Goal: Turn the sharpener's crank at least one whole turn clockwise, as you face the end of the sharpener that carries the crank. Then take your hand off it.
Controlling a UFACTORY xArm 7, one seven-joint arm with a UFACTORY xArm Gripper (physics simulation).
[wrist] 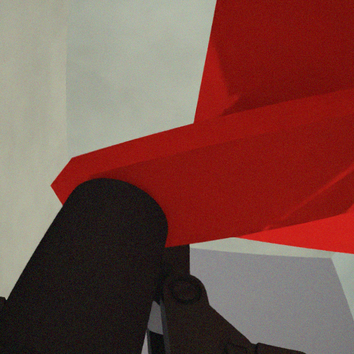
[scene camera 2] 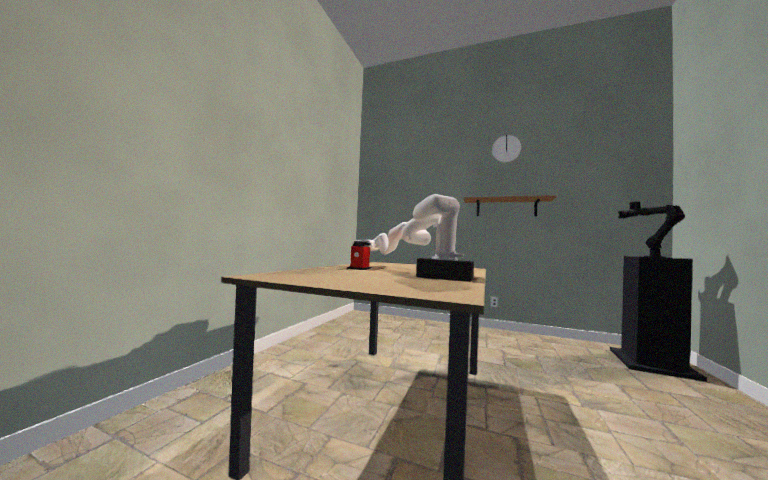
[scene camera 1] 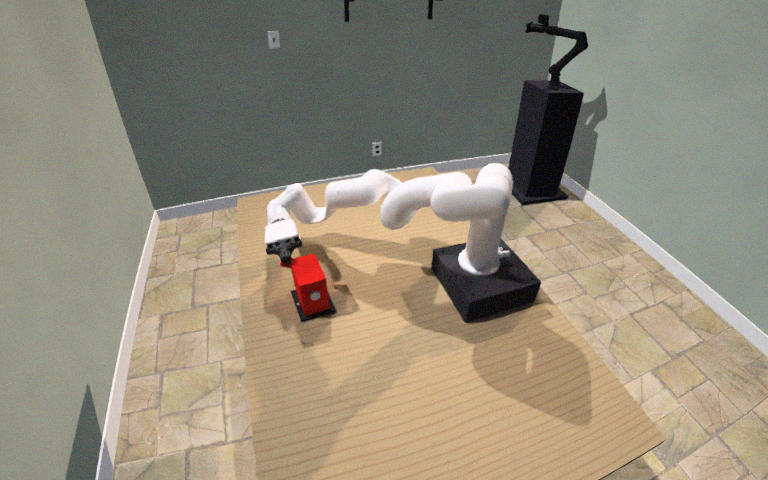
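Seen in the pictures: gripper, fingertip midpoint: (scene camera 2: pixel 355 243) (scene camera 1: pixel 286 261); arm's base, link origin: (scene camera 2: pixel 444 259) (scene camera 1: pixel 478 262).
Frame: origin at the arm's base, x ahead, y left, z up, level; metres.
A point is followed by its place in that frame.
The red sharpener (scene camera 1: pixel 309 270) {x 0.497, y -0.034, z 0.047 m} (scene camera 2: pixel 360 258) {x 0.472, y 0.011, z -0.019 m} (wrist: pixel 295 45) stands upright on its dark base at the left side of the table. Its red crank arm (wrist: pixel 215 175) slants down to the left across the wrist view, ending at the black knob (wrist: pixel 100 250). In scene camera 1 a bit of red crank (scene camera 1: pixel 286 263) shows at the sharpener's far end. My gripper (scene camera 1: pixel 285 260) {x 0.556, y -0.069, z 0.063 m} (wrist: pixel 171 260) is shut with nothing between its fingers. It is at the crank end, close by the knob, which hides part of the fingers in the wrist view. Whether they touch is unclear.
The arm's black base block (scene camera 1: pixel 492 283) {x 0.003, y 0.097, z 0.003 m} (scene camera 2: pixel 444 268) {x -0.030, y 0.139, z -0.033 m} stands right of the sharpener on the wooden table (scene camera 1: pixel 362 407) {x 0.431, y 0.329, z -0.081 m} (scene camera 2: pixel 339 283) {x 0.248, y 0.546, z -0.081 m}. A black pedestal (scene camera 1: pixel 546 138) (scene camera 2: pixel 656 311) with a small dark arm (scene camera 1: pixel 569 56) (scene camera 2: pixel 668 226) stands off the table to the right.
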